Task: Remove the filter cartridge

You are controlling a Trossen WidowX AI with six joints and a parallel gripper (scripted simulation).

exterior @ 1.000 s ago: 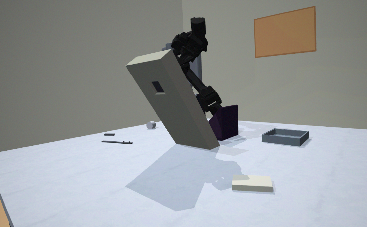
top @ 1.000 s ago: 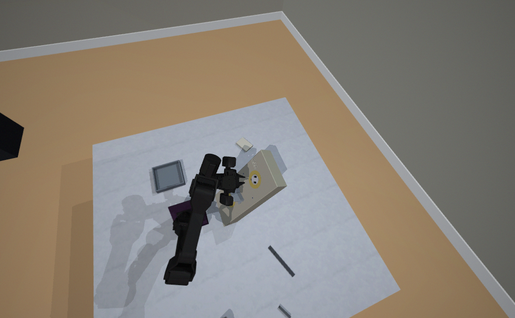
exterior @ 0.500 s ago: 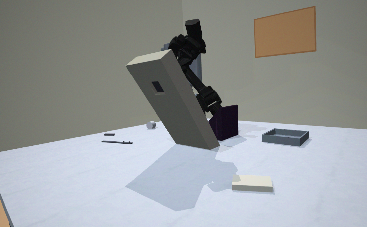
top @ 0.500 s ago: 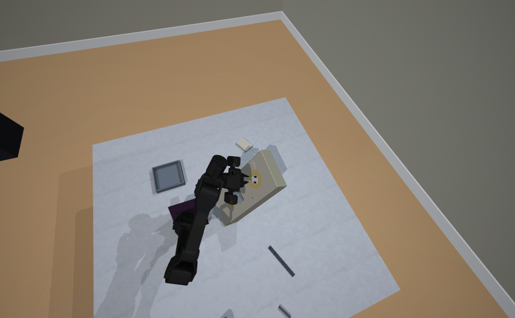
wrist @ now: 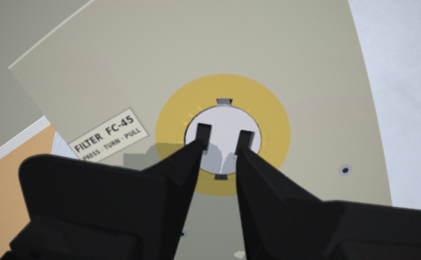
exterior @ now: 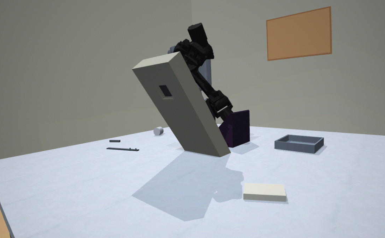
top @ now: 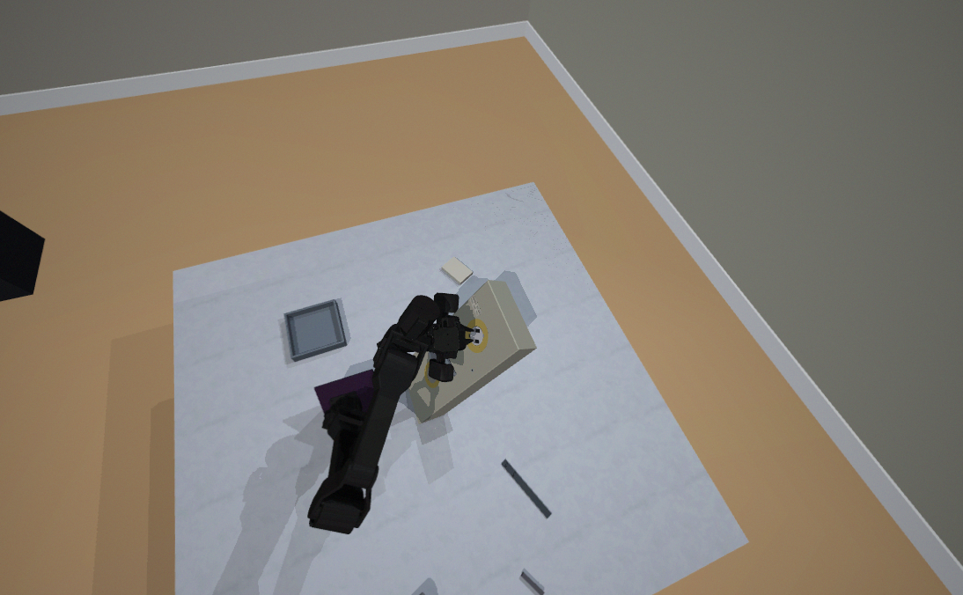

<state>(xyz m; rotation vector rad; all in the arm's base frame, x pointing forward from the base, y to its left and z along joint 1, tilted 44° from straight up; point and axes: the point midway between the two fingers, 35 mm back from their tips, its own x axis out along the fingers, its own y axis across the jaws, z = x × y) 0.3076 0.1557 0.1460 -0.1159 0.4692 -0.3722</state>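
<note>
Right now my gripper tip is 20 mm short of the round filter cartridge and 20 mm above it. The rest, counted from my gripper tip: small grey cylinder: 480 mm to the right, 270 mm behind, 260 mm below; then grey tray: 400 mm behind, 280 mm below, 270 mm to the left; then cream flat block: 350 mm to the left, 280 mm below, 70 mm ahead.
</note>
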